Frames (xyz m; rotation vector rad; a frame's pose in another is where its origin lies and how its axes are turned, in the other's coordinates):
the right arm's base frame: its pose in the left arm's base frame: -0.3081 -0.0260 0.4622 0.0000 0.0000 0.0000
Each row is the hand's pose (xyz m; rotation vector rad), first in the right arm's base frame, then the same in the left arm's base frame.
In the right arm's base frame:
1: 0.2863 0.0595 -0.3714 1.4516 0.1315 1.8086
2: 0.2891 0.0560 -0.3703 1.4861 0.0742 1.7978
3: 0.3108 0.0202 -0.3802 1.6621 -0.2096 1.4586
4: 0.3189 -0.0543 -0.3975 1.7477 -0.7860 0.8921
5: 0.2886 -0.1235 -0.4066 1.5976 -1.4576 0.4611
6: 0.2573 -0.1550 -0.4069 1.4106 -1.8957 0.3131
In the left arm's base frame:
1: -0.0218 0.0335 0.0908 1.4516 0.1315 1.8086
2: -0.0190 0.0300 0.0919 1.4861 0.0742 1.7978
3: 0.0027 -0.0058 0.0820 1.6621 -0.2096 1.4586
4: 0.0108 -0.0803 0.0647 1.7477 -0.7860 0.8921
5: -0.0195 -0.1495 0.0556 1.5976 -1.4576 0.4611
6: -0.0508 -0.1810 0.0553 1.4106 -1.8957 0.3131

